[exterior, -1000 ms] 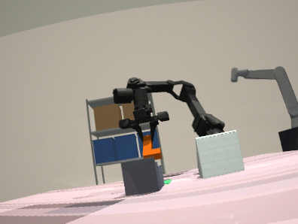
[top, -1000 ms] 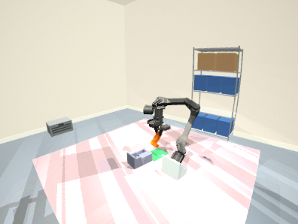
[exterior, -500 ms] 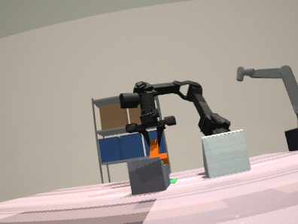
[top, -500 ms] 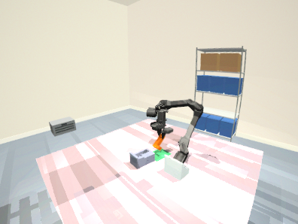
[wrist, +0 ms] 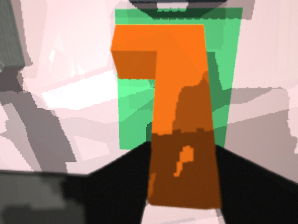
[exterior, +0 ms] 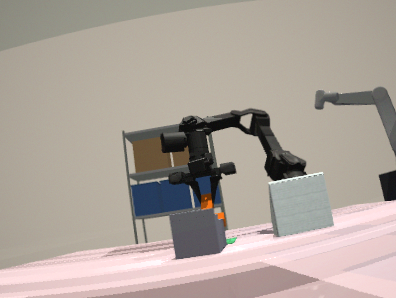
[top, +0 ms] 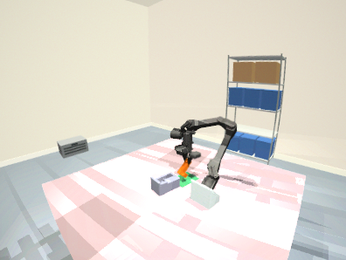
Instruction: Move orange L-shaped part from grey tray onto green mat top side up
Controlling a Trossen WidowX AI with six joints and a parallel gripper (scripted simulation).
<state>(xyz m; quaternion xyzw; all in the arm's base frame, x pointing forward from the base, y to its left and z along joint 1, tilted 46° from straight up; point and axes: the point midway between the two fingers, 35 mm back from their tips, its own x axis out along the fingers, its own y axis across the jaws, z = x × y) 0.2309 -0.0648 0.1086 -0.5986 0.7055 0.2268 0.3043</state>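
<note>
The green mat lies 20 mm to the left of my gripper tip and 120 mm below it. From my gripper tip the other things lie so: orange L-shaped part: 10 mm behind, 30 mm to the left, 30 mm below.
</note>
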